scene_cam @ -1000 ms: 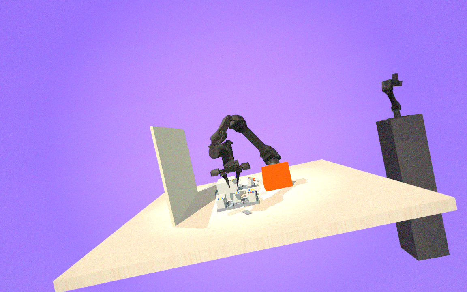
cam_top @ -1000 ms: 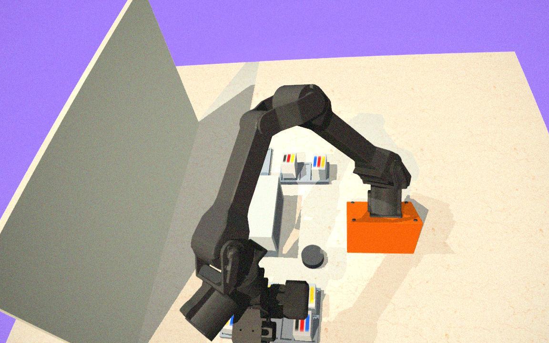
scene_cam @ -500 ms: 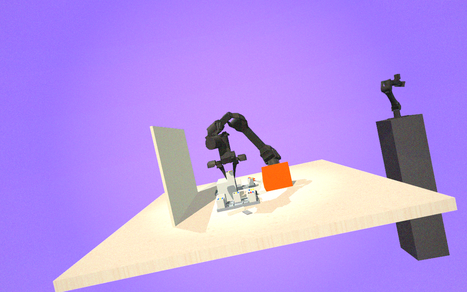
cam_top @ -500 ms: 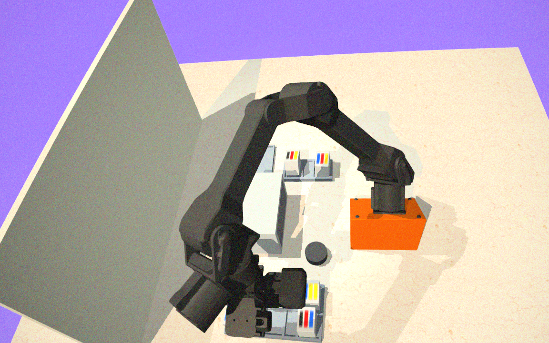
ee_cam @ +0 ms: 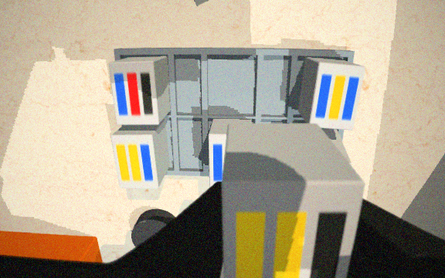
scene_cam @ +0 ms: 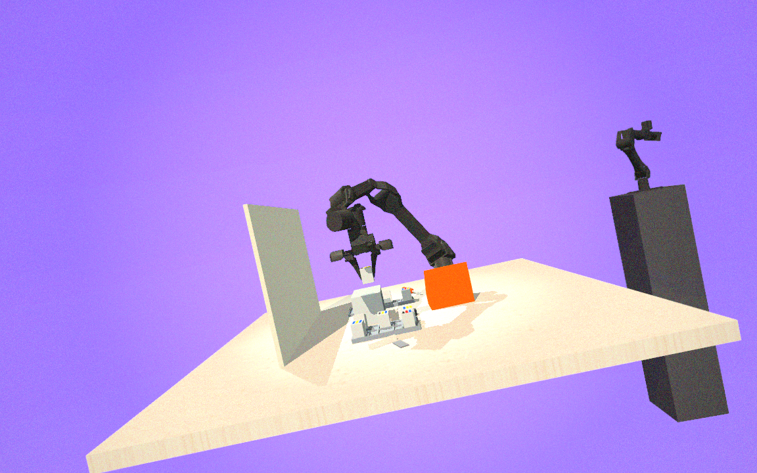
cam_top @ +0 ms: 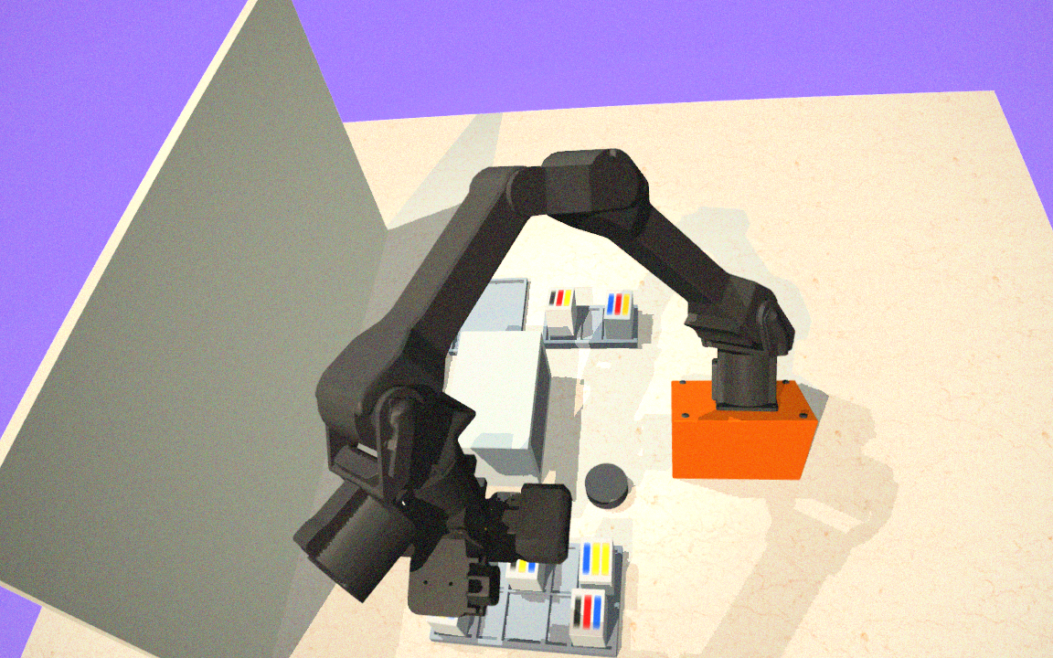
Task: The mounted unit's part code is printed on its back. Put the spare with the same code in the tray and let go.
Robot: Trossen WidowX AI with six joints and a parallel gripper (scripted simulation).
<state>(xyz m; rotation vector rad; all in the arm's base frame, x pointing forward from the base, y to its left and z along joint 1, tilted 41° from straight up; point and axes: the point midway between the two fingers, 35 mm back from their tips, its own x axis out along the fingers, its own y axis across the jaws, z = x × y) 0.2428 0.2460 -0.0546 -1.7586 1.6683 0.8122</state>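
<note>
Now: gripper tip 90 mm short of the tray, 400 mm to the left of it and 170 mm above it. The rest, counted from my gripper tip: grey wall panel: 280 mm ahead, 220 mm to the right, 60 mm above; dark disc: 90 mm behind, 150 mm to the right, 160 mm below; mounted unit: 40 mm ahead, 220 mm to the right, 120 mm below.
</note>
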